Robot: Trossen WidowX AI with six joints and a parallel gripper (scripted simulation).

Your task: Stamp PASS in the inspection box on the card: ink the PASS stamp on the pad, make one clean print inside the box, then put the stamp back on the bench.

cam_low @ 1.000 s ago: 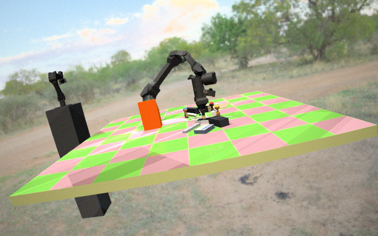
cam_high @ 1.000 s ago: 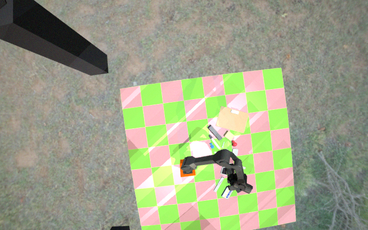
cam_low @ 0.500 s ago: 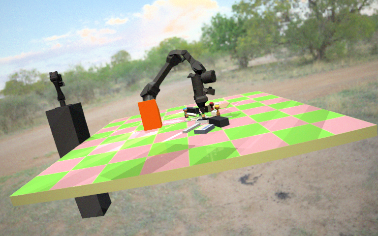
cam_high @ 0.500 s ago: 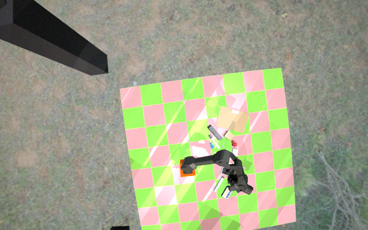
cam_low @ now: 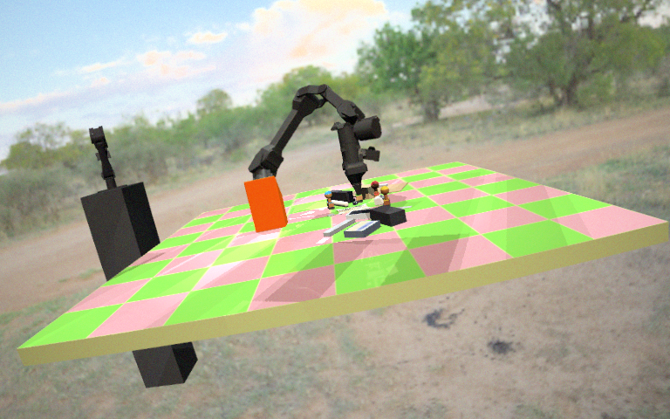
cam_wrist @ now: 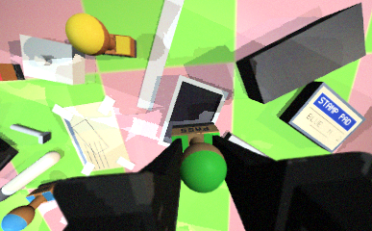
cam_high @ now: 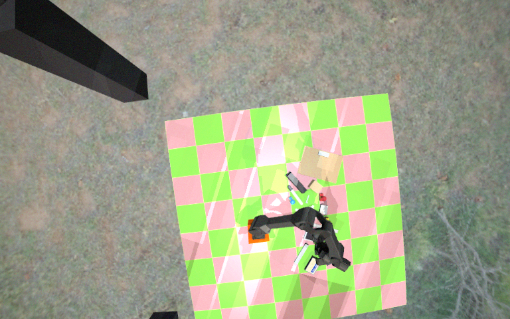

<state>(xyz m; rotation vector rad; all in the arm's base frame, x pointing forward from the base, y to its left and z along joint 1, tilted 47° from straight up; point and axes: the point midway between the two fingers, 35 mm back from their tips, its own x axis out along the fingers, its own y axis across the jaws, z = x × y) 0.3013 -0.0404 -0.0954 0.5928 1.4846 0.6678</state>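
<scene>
My gripper tip is now 3 cm past the inspection card, 13 cm to the right of it and 7 cm above it. Also, from my gripper tip: ink pad (7 cm below); then yellow-knobbed stamp (9 cm ahead, 8 cm to the left, 5 cm below); then black block (6 cm ahead, 12 cm to the right, 5 cm below).
</scene>
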